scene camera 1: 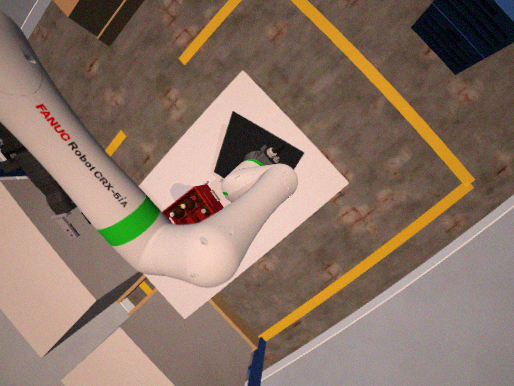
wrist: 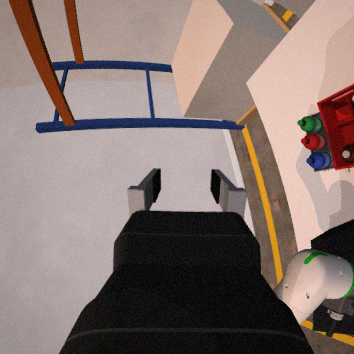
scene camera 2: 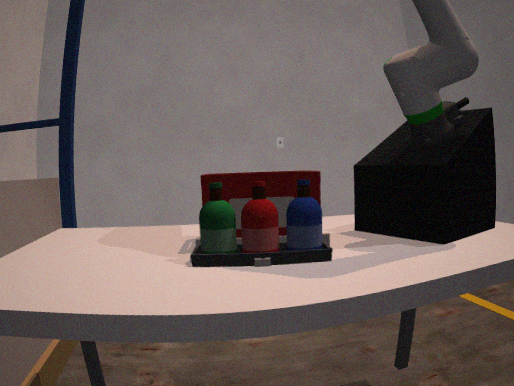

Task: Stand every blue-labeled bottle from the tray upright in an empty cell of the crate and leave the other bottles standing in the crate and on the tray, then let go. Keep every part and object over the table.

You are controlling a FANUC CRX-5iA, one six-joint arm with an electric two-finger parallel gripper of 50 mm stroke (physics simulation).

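Places are measured from the arm's base along level axes (x left, y back, z up), in millimetres.
Pixels of known places: gripper, fingertip midpoint: (scene camera 1: pixel 85 229) (wrist: pixel 185 178); arm's base, origin of the base link: (scene camera 1: pixel 258 165) (wrist: pixel 347 278) (scene camera 2: pixel 433 134).
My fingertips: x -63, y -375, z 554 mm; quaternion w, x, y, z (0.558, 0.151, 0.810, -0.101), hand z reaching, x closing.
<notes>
Ahead of a thing's pixels: the offset from my fingertips to its top centre. "spot": to the spot under its first point. Level surfaces: height alone.
A blue-labeled bottle @(dz -669, dx +245, dy -45 mm) (scene camera 2: pixel 304 223) (wrist: pixel 318 160) stands upright at one end of the black tray @(spot: dz -817, dx +298, dy -206 mm) (scene camera 2: pixel 225 260). A red bottle @(dz -669, dx +251, dy -136 mm) (scene camera 2: pixel 259 226) (wrist: pixel 313 141) stands in the middle and a green bottle @(dz -669, dx +247, dy -221 mm) (scene camera 2: pixel 217 226) (wrist: pixel 310 124) at the other end. The red crate @(dz -654, dx +118, dy -125 mm) (scene camera 1: pixel 214 196) (scene camera 2: pixel 260 177) (wrist: pixel 344 114) stands right beside the tray. Brown bottles with pale caps stand in some of its cells, one brown bottle @(dz -666, dx +86, dy -40 mm) (wrist: pixel 347 154) showing in the wrist view; other cells look empty, and the arm hides part of the crate in scene camera 1. My gripper (wrist: pixel 185 178) is open and empty, away from the bottles.
A large black block (scene camera 1: pixel 245 135) (scene camera 2: pixel 400 200) (wrist: pixel 332 237) with a sloping top stands on the white table @(dz -829 mm) (scene camera 1: pixel 295 215) (scene camera 2: pixel 125 290) (wrist: pixel 297 75), to the crate's right in scene camera 2. The arm's wrist end is close to this block. The arm (scene camera 1: pixel 200 250) reaches across above the table.
</notes>
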